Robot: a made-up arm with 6 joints.
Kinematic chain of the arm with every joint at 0, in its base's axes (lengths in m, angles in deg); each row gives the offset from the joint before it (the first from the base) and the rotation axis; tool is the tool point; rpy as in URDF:
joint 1: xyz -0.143 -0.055 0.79 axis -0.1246 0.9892 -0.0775
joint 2: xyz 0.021 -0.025 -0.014 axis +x
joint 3: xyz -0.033 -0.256 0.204 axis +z
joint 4: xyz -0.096 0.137 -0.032 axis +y
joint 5: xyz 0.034 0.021 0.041 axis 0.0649 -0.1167 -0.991
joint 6: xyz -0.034 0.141 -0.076 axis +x
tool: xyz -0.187 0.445 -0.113 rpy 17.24 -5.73 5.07
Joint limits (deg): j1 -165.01..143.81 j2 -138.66..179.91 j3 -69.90..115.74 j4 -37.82..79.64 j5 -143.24..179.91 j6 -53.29..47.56
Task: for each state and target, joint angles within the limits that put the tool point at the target. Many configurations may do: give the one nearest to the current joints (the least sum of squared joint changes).
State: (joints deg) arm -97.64 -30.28 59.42 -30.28 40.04 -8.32
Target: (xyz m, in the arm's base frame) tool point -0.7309 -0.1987 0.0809
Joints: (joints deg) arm -84.25 -46.34 101.22 -37.82 33.27 26.69
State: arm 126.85 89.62 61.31 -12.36 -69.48 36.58
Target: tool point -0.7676 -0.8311 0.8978
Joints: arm 88.05 65.75 96.11 2.35 -82.62 38.08
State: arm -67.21 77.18 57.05 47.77 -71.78 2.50
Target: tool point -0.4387 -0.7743 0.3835
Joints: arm -59.22 65.41 31.71 61.27 -51.38 17.91
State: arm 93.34 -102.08 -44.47 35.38 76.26 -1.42
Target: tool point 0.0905 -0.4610 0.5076
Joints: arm 83.84 -115.48 -30.66 45.04 87.88 -13.91
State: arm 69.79 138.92 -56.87 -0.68 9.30 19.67
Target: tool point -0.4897 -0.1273 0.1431
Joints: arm 111.86 136.60 -69.90 2.63 41.13 -10.13
